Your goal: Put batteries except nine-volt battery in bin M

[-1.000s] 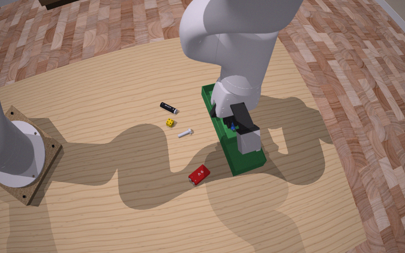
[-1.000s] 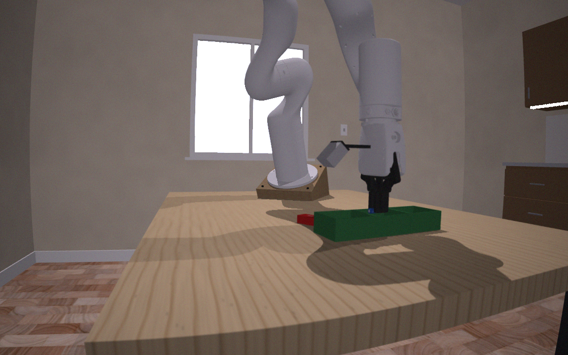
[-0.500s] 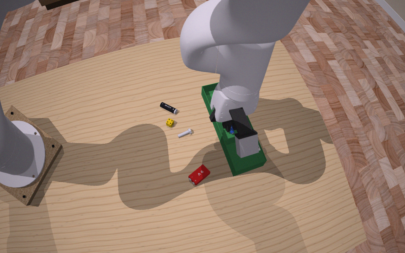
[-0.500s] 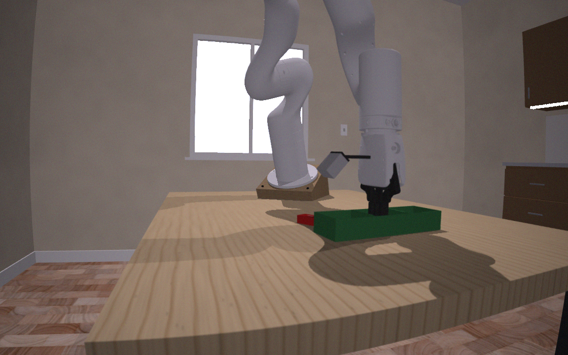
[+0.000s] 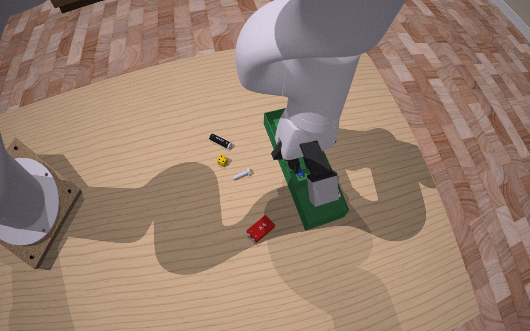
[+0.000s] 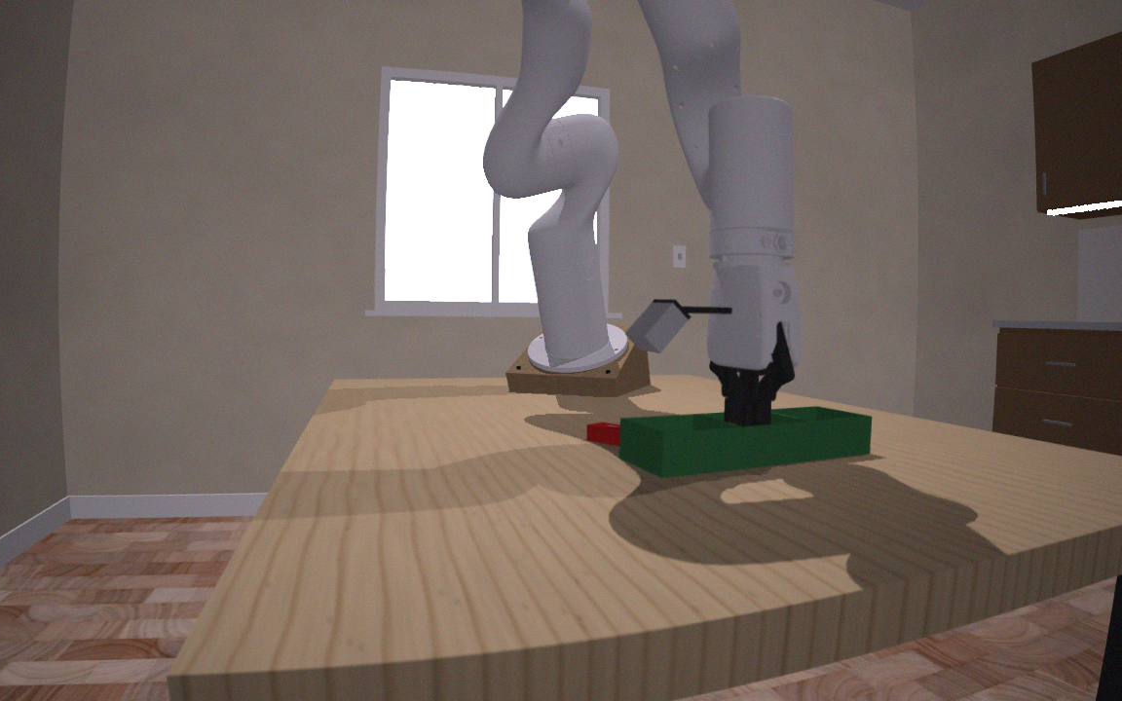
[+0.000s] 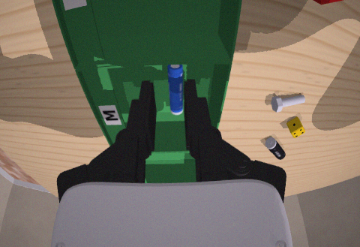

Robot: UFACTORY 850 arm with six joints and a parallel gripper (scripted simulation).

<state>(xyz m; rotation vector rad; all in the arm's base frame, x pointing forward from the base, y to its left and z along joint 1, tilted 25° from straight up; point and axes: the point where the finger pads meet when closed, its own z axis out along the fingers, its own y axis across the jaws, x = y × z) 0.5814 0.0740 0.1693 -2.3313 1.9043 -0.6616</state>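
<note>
Now: the green three-part bin 10 mm ahead of my hand and 20 mm below it. Also, from my hand: yellow die: 150 mm behind, 40 mm to the left, 30 mm below; white bolt: 110 mm behind, 30 mm below; blue battery: 30 mm below.
</note>
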